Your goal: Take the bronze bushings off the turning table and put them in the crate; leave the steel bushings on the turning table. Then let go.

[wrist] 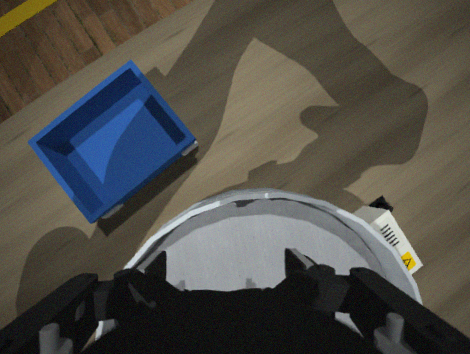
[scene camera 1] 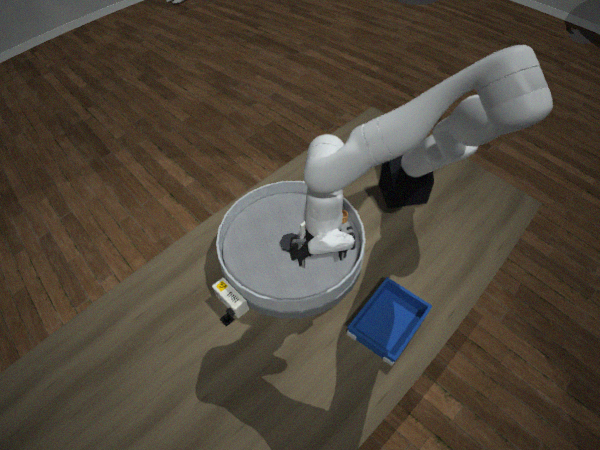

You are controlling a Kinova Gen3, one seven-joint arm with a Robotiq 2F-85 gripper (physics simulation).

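Places are measured from the arm's base along level axes (x ahead, y left, z up), in centimetres.
Where they show: gripper, between the fingertips: (wrist: 226,263) (scene camera 1: 321,261); arm's base, origin of its link: (scene camera 1: 414,163).
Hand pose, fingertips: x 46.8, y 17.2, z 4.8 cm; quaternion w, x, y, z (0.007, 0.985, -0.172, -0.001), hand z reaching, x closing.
Observation:
Each offset is from my fingertips to the top centre of the thing. "spot": to the spot under its first point.
The grey round turning table {dx -0.8, dy -17.2, dz -13.2 cm} (scene camera 1: 260,265) (wrist: 270,235) has a raised rim. One orange-brown bronze bushing {dx -18.5, dy -16.6, dz -11.5 cm} (scene camera 1: 345,216) shows in the scene view at its right side, partly hidden behind the arm. Other bushings, bronze or steel, cannot be made out; the arm and gripper cover that part. My gripper (scene camera 1: 322,259) (wrist: 226,263) is open and empty, pointing down over the right part of the turning table. The blue crate {dx -11.1, dy +16.7, dz -14.3 cm} (scene camera 1: 392,320) (wrist: 125,150) stands on the work table beside the turning table, with no bushing visible inside.
A white box with a yellow label {spot: dx +22.0, dy -9.7, dz -13.4 cm} (scene camera 1: 231,298) (wrist: 392,239) sits against the turning table's outer rim. A dark round hub {dx -0.8, dy -17.2, dz -13.2 cm} (scene camera 1: 288,242) is at the turning table's middle. A white upright piece {spot: dx -5.2, dy -17.9, dz -11.7 cm} (scene camera 1: 302,230) shows beside the arm. The black arm base (scene camera 1: 406,187) stands behind.

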